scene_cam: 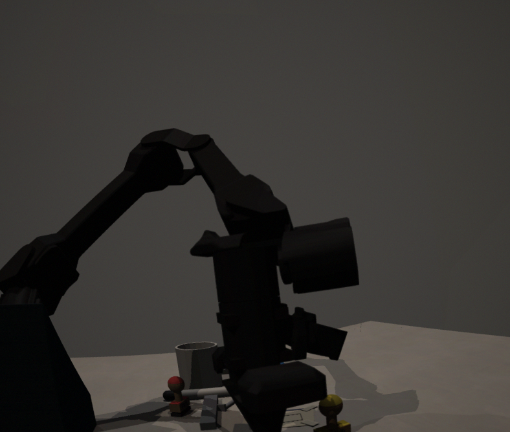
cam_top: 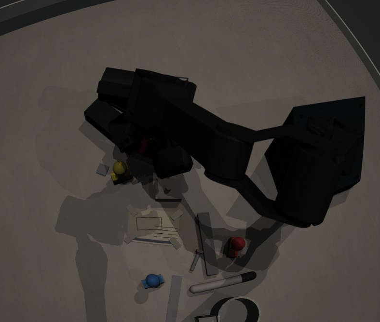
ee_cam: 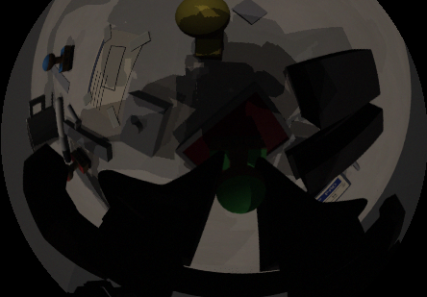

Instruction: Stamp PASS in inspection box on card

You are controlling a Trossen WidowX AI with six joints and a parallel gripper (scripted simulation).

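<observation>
The green-knobbed stamp is right at my gripper tip. The rest, counted from my gripper tip: red ink pad (30 mm below); blue pad tin (40 mm behind, 150 mm to the right, 20 mm below); yellow stamp (80 mm ahead, 50 mm to the left, 20 mm below).
</observation>
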